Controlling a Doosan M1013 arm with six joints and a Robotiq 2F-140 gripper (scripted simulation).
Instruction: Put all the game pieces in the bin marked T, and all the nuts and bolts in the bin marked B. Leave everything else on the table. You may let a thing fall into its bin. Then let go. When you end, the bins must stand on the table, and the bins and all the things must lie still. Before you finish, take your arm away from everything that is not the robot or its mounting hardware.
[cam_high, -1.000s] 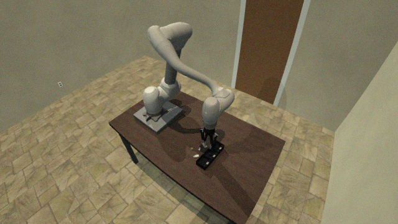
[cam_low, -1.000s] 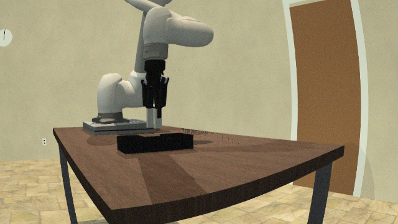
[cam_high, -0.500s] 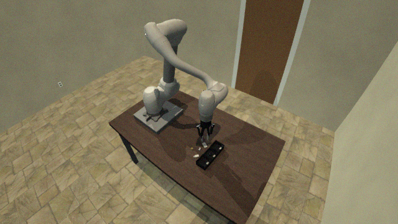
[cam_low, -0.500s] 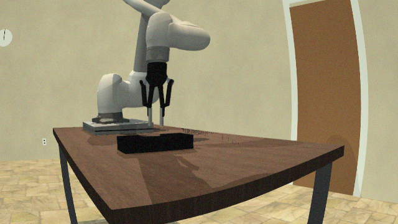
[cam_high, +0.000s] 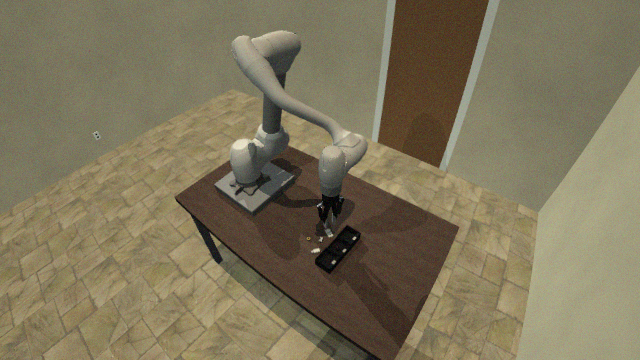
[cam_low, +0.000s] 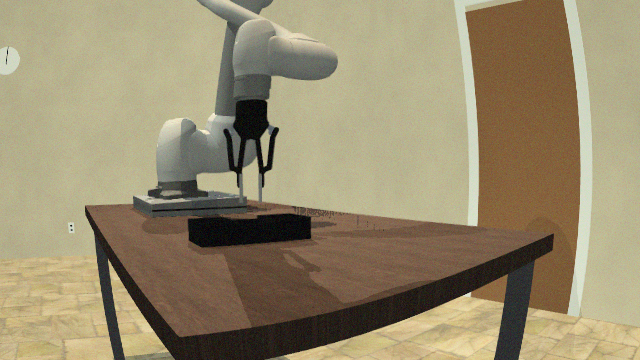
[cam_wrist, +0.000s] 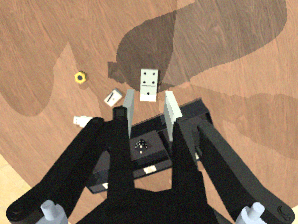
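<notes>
My gripper is now 100 mm above the white domino. Round my hand: gold ring-shaped nut (100 mm below, 80 mm to the right, 70 mm behind); black bin (90 mm ahead, 80 mm below, 70 mm to the right); dark piece (90 mm below, 80 mm ahead, 70 mm to the right).
</notes>
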